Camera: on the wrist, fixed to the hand. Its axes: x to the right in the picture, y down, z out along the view.
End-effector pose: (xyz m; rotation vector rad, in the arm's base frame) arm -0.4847 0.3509 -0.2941 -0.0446 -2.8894 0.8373
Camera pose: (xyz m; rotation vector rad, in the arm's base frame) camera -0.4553 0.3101 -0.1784 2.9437 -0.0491 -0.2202
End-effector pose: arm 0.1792 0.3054 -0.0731 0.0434 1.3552 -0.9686
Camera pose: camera 0.0600 0.2978 -0.0325 1.7792 0.2888 1.7181
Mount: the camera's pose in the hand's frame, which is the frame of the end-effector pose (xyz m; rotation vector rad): -0.0180 -0.0965 -0.0792 0.0261 0.5767 3.0613
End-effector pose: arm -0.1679 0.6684 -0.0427 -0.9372 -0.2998 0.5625
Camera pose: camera -0.1137 0.5599 -0.0080 0.5187 -1.6387 -2.0777
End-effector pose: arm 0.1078 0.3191 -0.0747 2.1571 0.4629 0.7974
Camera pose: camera 0.0350 0.4133 -0.1162 -0.3512 1.9649 -1.4036
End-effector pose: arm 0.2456 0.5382 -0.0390 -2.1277 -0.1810 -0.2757
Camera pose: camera 0.1955 0.5231 0.0758 -0.1716 2.7208 0.8799
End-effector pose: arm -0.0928 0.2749 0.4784 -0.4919 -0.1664 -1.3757
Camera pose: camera -0.2029 0.2464 0.4239 0.1022 0.8010 1.5487
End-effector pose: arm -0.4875 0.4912 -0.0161 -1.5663 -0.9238 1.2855
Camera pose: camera -0.4142 0.4930 0.0866 1.1638 -1.7505 -0.8163
